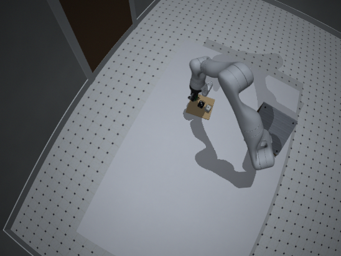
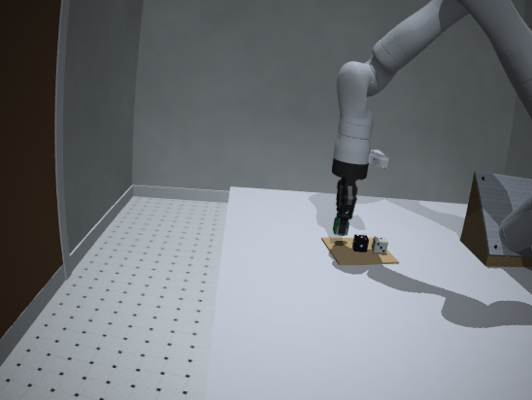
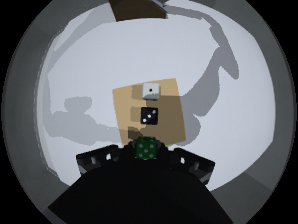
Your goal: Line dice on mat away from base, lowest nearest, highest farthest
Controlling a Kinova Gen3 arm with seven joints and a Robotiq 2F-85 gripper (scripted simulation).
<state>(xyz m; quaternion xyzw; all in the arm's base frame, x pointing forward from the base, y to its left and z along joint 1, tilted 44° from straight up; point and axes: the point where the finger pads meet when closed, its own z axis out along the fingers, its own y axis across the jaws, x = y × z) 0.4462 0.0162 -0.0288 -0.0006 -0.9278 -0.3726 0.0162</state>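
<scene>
My gripper is now 50 mm past the black die and 40 mm above it. Also, from my hand: green die (10 mm below); white die (90 mm behind, 40 mm below); tan mat (60 mm below, 50 mm behind).
</scene>
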